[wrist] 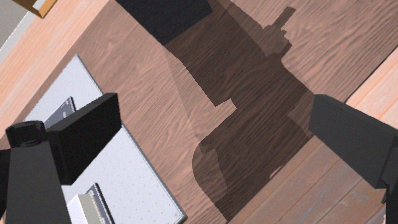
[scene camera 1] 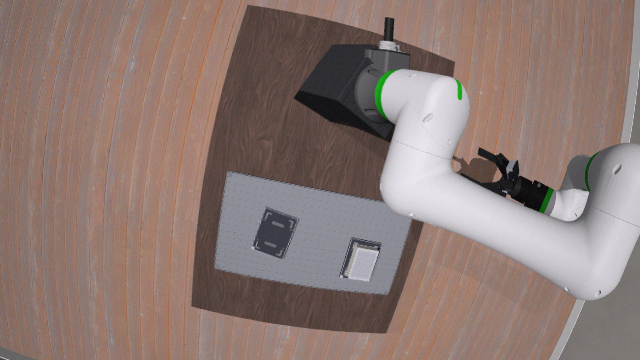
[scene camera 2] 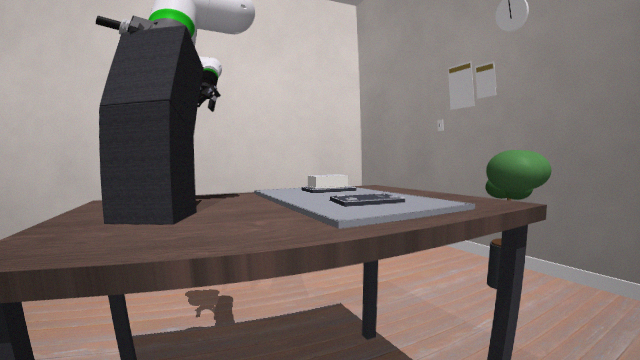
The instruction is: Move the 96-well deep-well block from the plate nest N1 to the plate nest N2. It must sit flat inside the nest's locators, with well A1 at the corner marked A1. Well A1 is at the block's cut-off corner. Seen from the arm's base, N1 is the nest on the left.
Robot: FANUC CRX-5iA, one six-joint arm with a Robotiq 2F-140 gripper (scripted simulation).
Labels:
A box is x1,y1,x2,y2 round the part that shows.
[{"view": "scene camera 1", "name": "my gripper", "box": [460,147,532,203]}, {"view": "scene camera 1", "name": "white 96-well deep-well block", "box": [345,244,378,280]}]

